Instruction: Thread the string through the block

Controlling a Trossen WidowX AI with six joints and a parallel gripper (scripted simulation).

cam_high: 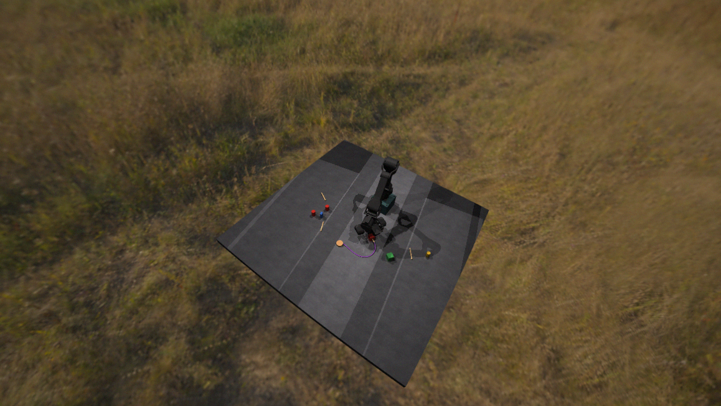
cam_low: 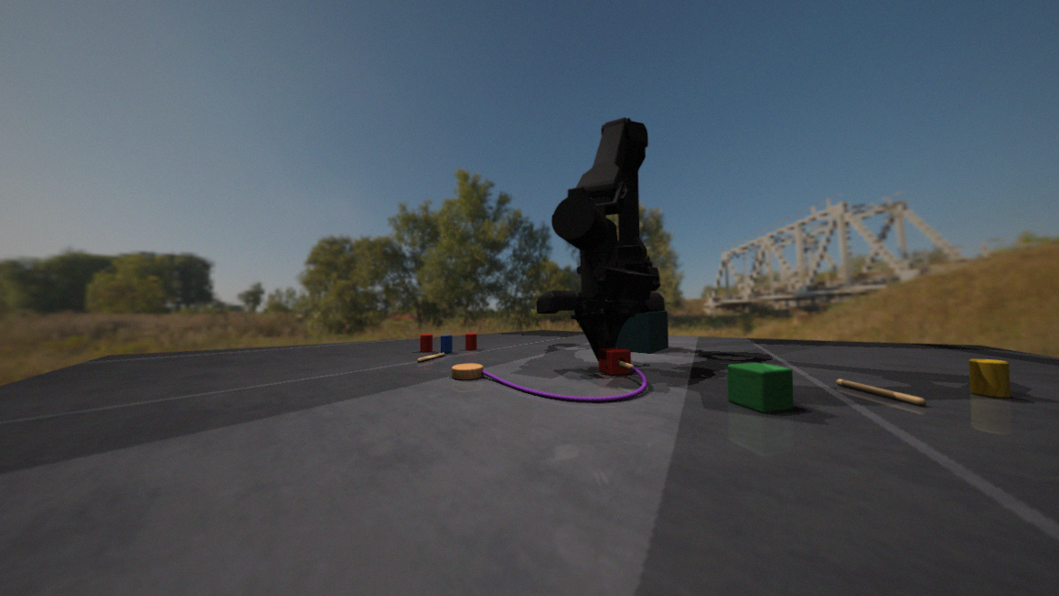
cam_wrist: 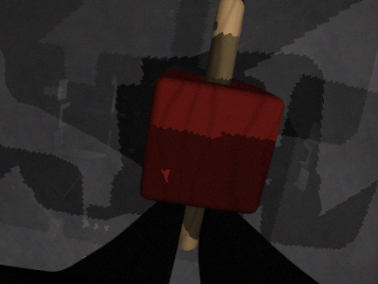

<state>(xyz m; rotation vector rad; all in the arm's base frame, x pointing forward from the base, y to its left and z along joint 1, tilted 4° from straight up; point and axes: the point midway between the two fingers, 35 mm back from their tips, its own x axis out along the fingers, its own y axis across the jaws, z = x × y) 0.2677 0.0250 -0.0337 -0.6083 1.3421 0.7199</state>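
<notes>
My gripper tip is now 20 mm to the right of the red block, 20 mm short of it and 10 mm below it. From my gripper tip the other things lie so: thin wooden stick: 30 mm to the left, 30 mm ahead; round wooden button: 140 mm ahead, 130 mm to the right; green block: 170 mm to the left, 90 mm ahead, 10 mm above.
</notes>
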